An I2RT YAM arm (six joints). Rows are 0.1 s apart.
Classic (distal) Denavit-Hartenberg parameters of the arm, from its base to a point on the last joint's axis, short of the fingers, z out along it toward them. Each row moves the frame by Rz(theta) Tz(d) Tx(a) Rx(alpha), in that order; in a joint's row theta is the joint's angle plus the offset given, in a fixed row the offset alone. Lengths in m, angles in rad.
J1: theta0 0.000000  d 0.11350  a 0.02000  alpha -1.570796
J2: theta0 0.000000  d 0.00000  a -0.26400  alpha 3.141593
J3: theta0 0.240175  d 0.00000  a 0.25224  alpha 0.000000
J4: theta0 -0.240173  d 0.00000  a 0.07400  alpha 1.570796
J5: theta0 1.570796  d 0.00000  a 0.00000  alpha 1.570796
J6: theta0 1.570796  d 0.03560  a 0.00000  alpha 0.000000
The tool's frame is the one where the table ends.
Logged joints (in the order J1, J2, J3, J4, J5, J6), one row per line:
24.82, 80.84, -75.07, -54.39, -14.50, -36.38
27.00, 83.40, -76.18, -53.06, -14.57, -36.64
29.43, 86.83, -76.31, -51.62, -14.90, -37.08
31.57, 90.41, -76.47, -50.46, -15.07, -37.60
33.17, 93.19, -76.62, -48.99, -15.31, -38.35
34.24, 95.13, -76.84, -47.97, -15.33, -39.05
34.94, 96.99, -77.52, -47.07, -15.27, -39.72
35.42, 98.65, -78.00, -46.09, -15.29, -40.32
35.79, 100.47, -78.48, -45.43, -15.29, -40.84
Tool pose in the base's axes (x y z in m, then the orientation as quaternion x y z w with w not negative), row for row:
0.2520, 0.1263, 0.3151, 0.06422, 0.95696, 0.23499, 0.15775
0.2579, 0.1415, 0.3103, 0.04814, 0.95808, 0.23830, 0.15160
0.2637, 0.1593, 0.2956, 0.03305, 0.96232, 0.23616, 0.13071
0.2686, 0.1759, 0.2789, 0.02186, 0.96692, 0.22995, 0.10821
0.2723, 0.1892, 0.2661, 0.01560, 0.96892, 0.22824, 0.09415
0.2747, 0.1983, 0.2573, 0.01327, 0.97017, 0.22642, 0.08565
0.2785, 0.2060, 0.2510, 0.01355, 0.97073, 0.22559, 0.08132
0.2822, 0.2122, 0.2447, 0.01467, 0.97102, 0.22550, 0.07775
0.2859, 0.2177, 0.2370, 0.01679, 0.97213, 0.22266, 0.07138
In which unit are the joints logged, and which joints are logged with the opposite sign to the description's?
The joints are logged in degrees. Opposite sign: J3, J6.
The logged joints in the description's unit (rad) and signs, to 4 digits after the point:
0.4332, 1.4109, 1.3102, -0.9493, -0.2531, 0.6350
0.4712, 1.4556, 1.3296, -0.9261, -0.2543, 0.6395
0.5137, 1.5155, 1.3319, -0.9009, -0.2601, 0.6472
0.5510, 1.5780, 1.3347, -0.8807, -0.2630, 0.6562
0.5789, 1.6265, 1.3373, -0.8550, -0.2672, 0.6693
0.5976, 1.6603, 1.3411, -0.8372, -0.2676, 0.6816
0.6098, 1.6928, 1.3530, -0.8215, -0.2665, 0.6932
0.6182, 1.7218, 1.3614, -0.8044, -0.2669, 0.7037
0.6247, 1.7535, 1.3697, -0.7929, -0.2669, 0.7128

